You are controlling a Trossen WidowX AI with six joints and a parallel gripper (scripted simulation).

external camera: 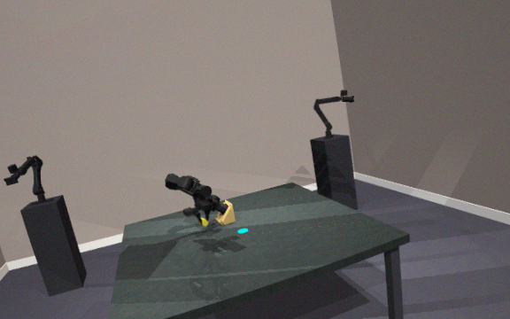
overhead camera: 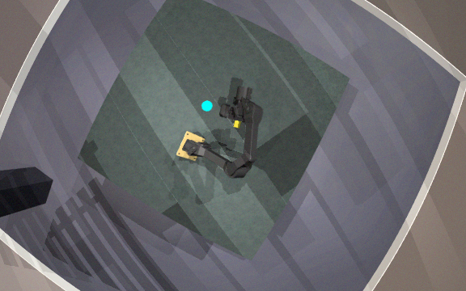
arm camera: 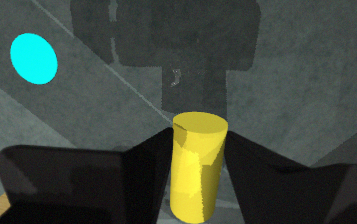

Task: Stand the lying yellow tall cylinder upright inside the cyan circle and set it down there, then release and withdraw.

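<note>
My gripper tip is 2 cm past the yellow tall cylinder. From my gripper tip the other things lie so: cyan circle 1 cm behind, 20 cm to the left, 11 cm below.
</note>
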